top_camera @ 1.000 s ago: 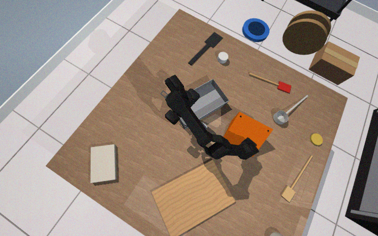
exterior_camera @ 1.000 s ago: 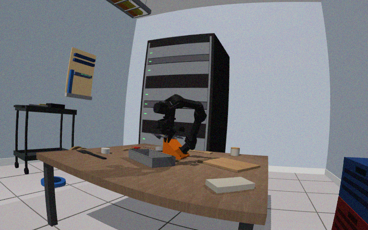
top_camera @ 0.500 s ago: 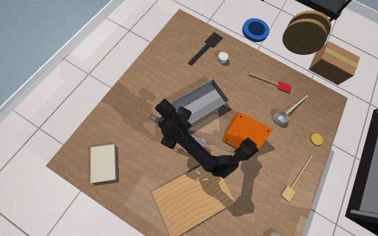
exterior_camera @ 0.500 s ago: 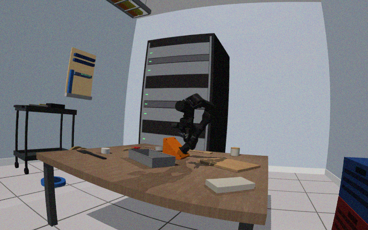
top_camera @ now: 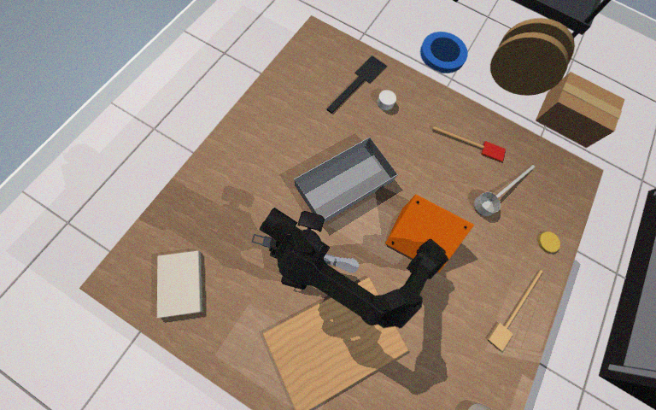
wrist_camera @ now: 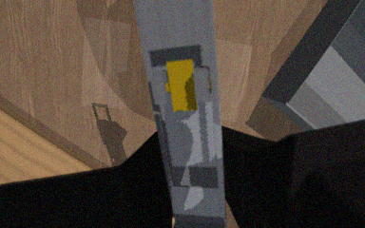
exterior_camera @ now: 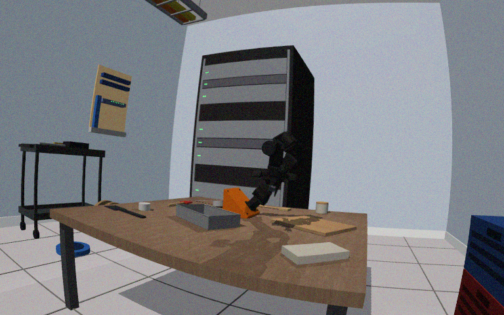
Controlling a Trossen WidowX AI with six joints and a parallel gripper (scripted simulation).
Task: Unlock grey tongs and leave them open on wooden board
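Now: gripper tip 30 mm short of the yellow lock piece, 10 mm to the right of it and 40 mm below it. The rest, counted from my gripper tip: grey roasting tin: 50 mm ahead, 300 mm to the right, 120 mm below; wooden board: 230 mm behind, 120 mm to the left, 140 mm below; block: 240 mm ahead, 280 mm to the left, 140 mm below.
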